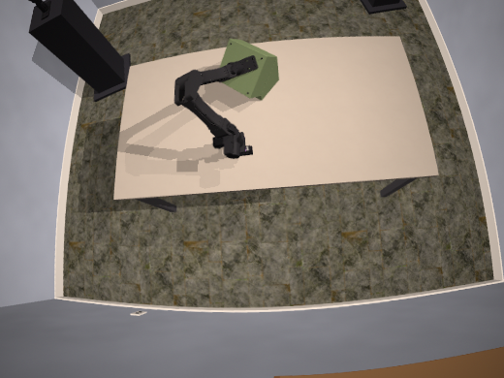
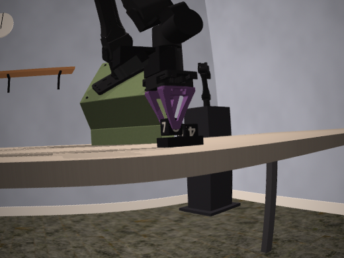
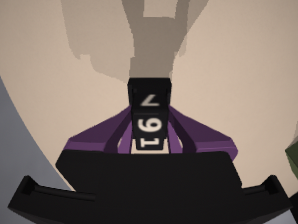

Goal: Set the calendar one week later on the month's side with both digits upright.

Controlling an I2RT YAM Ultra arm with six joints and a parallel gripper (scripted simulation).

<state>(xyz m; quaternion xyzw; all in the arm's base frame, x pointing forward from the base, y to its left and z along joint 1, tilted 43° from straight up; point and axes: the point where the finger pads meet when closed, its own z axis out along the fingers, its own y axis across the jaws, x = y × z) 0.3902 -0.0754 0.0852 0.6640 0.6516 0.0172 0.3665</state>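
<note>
The black calendar tray is 3 cm below my hand and 2 cm to the left of it.
</note>
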